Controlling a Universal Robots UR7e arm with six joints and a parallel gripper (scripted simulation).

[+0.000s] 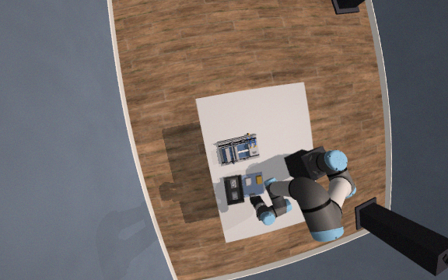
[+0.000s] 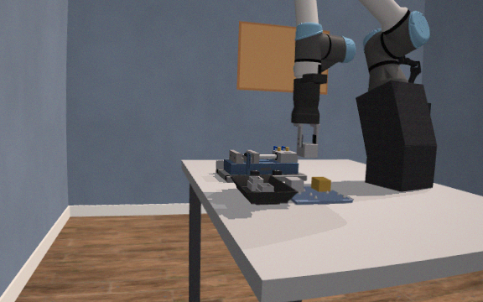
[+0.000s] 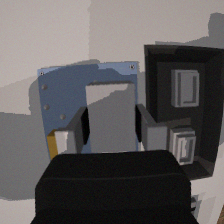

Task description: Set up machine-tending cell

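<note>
My gripper is now 35 cm to the left of the vise, 13 cm above it and 1 cm past it. From my hand the other things lie so: grey aluminium blank (3 cm below); brass blank (14 cm below, 10 cm behind, 7 cm to the right).
</note>
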